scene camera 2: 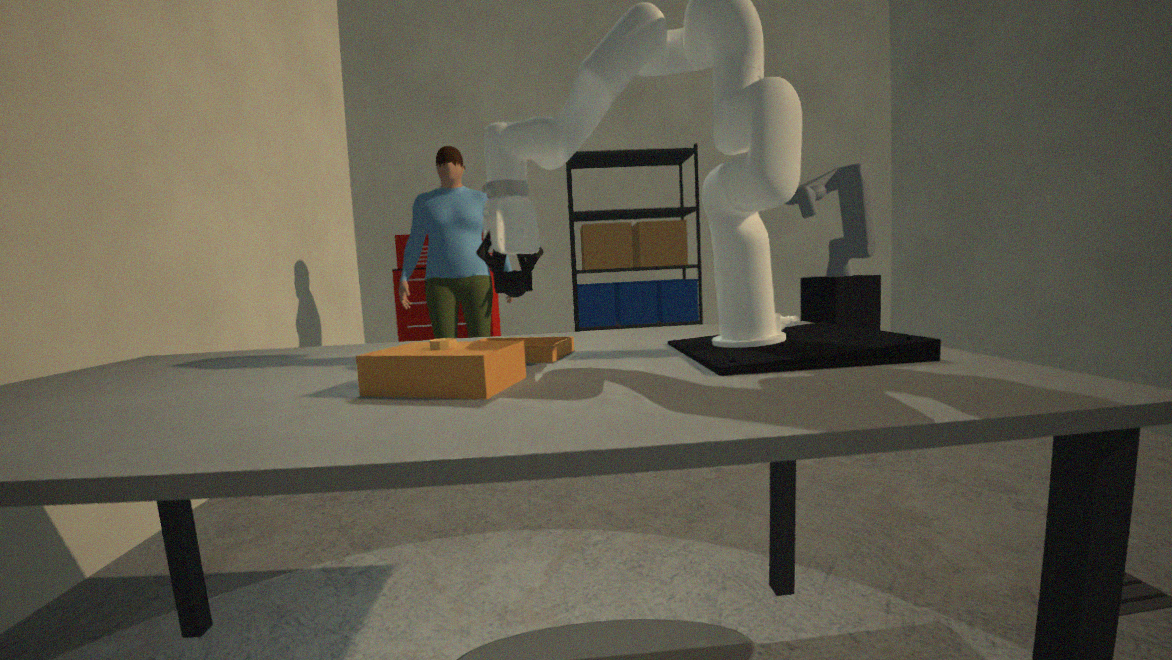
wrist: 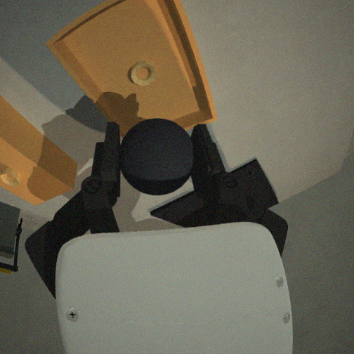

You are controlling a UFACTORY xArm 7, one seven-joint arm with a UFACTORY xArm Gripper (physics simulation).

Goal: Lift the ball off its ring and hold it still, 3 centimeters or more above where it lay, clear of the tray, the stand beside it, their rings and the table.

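Places are measured from the arm's base along level axes (x ahead, y left, z up), in metres.
Pixels of known places: gripper, between the fingertips: (scene camera 2: 514, 292); arm's base, origin of its link: (scene camera 2: 748, 341).
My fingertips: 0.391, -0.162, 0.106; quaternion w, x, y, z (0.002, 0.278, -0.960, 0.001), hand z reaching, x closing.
Ahead of a thing's pixels: the offset from my fingertips to its top centre, as dx, dy, dz. "*": to the spot under its first point. Level surfaces: height alone.
A dark ball (wrist: 157, 156) is held between the two black fingers of my gripper (wrist: 155, 137) (scene camera 2: 514, 286), which is shut on it. In the scene view the gripper hangs well above the orange tray @[+0.004, +0.004, -0.093] (scene camera 2: 541, 354) (wrist: 100, 47) and the table, with open air below it. In the wrist view the tray's pale ring (wrist: 134, 79) shows with no ball on it. The orange stand (scene camera 2: 422, 377) (wrist: 55, 167) is beside the tray, with its own small ring @[* +0.123, +0.244, -0.059] (scene camera 2: 442, 344) (wrist: 9, 177) on top. The ball is hard to tell from the dark fingers in the scene view.
The grey table @[dz -0.121] (scene camera 2: 615, 426) bears the tray, the stand and the arm's black base plate (scene camera 2: 828, 360). A black box (scene camera 2: 840, 303) stands on the plate. Behind the table are a person (scene camera 2: 449, 229), a red cabinet (scene camera 2: 408, 307) and a shelf unit (scene camera 2: 570, 245).
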